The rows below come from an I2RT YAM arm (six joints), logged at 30 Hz.
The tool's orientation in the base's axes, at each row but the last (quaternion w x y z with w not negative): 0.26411, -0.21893, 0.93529, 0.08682; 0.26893, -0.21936, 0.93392, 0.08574; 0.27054, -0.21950, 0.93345, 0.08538; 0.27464, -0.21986, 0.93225, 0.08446; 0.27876, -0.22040, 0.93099, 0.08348; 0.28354, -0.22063, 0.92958, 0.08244; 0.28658, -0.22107, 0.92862, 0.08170; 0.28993, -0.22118, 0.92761, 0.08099
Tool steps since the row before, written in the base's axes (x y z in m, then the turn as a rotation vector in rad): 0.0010, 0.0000, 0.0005, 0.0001, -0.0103, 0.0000; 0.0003, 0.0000, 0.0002, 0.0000, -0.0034, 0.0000; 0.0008, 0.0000, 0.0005, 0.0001, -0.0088, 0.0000; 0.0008, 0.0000, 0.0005, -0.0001, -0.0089, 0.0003; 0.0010, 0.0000, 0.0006, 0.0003, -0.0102, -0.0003; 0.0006, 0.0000, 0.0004, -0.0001, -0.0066, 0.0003; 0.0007, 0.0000, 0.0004, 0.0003, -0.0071, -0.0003; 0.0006, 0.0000, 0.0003, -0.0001, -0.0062, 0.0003
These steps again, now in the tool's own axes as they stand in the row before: -0.0010, -0.0004, 0.0000, 0.0037, -0.0092, -0.0028; -0.0003, -0.0001, 0.0000, 0.0012, -0.0030, -0.0009; -0.0009, -0.0003, 0.0000, 0.0031, -0.0079, -0.0024; -0.0009, -0.0003, 0.0000, 0.0031, -0.0079, -0.0028; -0.0011, -0.0004, 0.0000, 0.0037, -0.0092, -0.0024; -0.0007, -0.0003, 0.0000, 0.0023, -0.0058, -0.0021; -0.0007, -0.0003, 0.0000, 0.0025, -0.0065, -0.0016; -0.0006, -0.0003, 0.0001, 0.0022, -0.0055, -0.0020
